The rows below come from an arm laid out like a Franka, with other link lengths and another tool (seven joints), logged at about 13 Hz.
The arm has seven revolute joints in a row. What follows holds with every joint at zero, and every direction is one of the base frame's.
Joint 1 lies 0.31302 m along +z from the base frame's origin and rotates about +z.
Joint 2 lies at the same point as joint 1 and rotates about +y.
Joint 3 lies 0.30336 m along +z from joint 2 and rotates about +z.
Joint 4 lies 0.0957 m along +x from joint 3 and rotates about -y.
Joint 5 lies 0.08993 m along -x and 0.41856 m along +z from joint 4 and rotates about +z.
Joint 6 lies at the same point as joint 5 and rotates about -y.
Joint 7 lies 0.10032 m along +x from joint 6 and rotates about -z.
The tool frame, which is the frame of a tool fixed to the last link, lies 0.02 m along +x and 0.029 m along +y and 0.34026 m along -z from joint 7; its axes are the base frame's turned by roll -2.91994, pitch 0 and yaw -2.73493 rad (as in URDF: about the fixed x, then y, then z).
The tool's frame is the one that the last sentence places.
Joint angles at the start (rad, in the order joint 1, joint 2, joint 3, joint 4, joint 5, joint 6, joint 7):
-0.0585, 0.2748, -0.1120, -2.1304, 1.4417, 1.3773, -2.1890
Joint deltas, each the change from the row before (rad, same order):
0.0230, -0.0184, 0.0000, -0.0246, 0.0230, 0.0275, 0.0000
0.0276, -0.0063, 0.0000, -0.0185, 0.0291, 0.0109, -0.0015
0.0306, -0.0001, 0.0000, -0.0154, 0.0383, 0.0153, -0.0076
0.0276, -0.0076, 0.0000, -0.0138, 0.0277, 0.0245, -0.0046
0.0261, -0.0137, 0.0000, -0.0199, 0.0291, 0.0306, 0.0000
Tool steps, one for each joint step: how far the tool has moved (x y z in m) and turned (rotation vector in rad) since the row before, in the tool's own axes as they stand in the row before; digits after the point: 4 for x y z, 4 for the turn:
0.0004, 0.0023, 0.0119, 0.0124, 0.0050, 0.0012
-0.0010, 0.0051, 0.0143, 0.0044, -0.0112, 0.0093
0.0014, 0.0031, 0.0157, 0.0117, -0.0124, 0.0062
0.0019, 0.0025, 0.0134, 0.0099, 0.0011, -0.0008
0.0020, 0.0021, 0.0122, 0.0159, 0.0066, 0.0032

